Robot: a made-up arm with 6 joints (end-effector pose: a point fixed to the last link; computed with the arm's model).
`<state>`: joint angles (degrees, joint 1 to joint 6).
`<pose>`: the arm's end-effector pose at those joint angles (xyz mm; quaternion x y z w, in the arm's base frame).
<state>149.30 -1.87 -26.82 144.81 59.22 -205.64</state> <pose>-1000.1 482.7 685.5 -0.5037 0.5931 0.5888 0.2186</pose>
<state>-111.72 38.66 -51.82 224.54 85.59 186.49</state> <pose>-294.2 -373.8 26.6 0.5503 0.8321 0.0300 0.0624</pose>
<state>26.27 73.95 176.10 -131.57 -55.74 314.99</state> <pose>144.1 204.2 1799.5 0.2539 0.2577 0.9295 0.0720</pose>
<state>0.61 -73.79 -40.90 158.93 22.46 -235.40</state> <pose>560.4 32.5 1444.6 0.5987 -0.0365 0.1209 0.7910</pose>
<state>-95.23 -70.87 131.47 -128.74 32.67 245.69</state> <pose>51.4 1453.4 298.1 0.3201 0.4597 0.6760 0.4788</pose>
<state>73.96 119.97 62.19 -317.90 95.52 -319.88</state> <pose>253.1 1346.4 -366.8 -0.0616 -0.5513 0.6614 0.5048</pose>
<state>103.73 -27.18 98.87 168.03 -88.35 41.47</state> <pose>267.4 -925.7 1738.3 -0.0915 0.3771 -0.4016 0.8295</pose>
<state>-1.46 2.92 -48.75 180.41 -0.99 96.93</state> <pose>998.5 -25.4 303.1 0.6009 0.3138 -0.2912 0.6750</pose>
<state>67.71 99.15 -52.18 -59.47 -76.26 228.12</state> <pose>-233.5 -143.8 -5.7 -0.1592 -0.0490 -0.9844 0.0559</pose>
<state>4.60 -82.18 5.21 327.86 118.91 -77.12</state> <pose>-630.9 -140.9 1601.8 -0.1032 0.7750 -0.5105 0.3578</pose>
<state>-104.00 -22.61 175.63 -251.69 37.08 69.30</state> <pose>386.3 1092.7 683.8 -0.0500 0.0186 0.3509 0.9349</pose>
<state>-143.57 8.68 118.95 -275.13 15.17 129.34</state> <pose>277.8 142.5 2231.8 -0.0044 -0.5285 -0.0016 0.8489</pose>
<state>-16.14 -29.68 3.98 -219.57 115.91 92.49</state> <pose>635.2 -68.7 1588.0 0.6433 0.5884 -0.2534 0.4191</pose>
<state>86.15 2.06 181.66 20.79 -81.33 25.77</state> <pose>8.7 -879.1 1233.2 0.4529 -0.5274 0.2274 0.6820</pose>
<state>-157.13 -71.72 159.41 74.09 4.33 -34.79</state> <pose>975.1 396.1 -224.9 0.7996 0.2814 -0.3548 0.3946</pose>
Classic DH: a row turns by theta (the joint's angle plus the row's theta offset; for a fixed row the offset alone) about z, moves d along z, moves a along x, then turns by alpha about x. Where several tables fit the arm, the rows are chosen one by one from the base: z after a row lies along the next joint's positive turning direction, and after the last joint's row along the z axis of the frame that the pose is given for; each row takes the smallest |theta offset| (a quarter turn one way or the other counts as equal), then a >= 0, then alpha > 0; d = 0 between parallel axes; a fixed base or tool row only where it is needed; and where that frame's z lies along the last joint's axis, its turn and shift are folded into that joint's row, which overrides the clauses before.
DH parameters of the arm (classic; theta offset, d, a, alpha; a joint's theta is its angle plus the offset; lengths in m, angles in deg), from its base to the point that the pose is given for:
joint 1: 0 0.606 0.134 -90
joint 2: -90 0 0.56 180
joint 3: 0 0 0.118 -90
joint 4: 0 -1.002 0 90
joint 5: 0 0 0 -90
joint 6: 90 -0.193 0 90
tool (fixed): -90 0 0 0

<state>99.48 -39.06 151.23 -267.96 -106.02 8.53</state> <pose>369.0 -1084.1 748.8 0.7022 0.1540 0.1595 0.6766</pose>
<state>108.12 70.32 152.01 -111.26 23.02 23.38</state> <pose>-164.0 727.2 1974.9 0.7933 0.2089 0.5707 0.0365</pose>
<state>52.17 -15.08 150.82 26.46 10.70 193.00</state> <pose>-751.0 -941.2 1291.5 -0.1669 0.2882 -0.8685 0.3672</pose>
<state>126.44 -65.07 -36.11 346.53 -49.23 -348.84</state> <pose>-398.5 482.5 1367.1 -0.1509 0.0711 0.9173 0.3615</pose>
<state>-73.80 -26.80 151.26 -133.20 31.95 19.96</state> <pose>-430.1 1213.4 1097.3 -0.0933 -0.5927 0.6712 0.4353</pose>
